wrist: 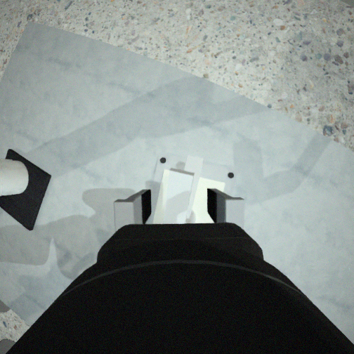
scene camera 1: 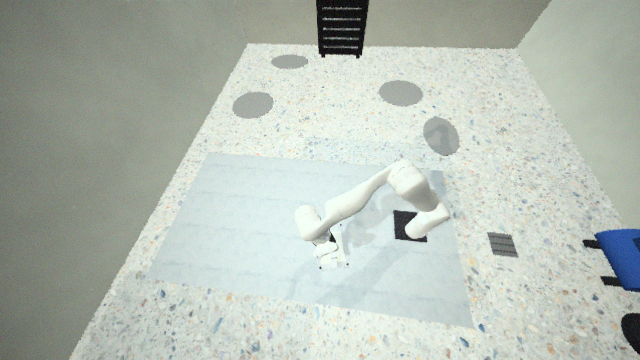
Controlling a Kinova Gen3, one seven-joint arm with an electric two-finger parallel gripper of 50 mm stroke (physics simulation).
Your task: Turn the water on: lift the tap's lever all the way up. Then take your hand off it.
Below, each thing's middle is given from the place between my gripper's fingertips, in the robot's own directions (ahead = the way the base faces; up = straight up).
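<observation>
Base plate [wrist: 164,161]: 25 cm below my hand, 7 cm to the right of it, 2 cm ahead.
</observation>
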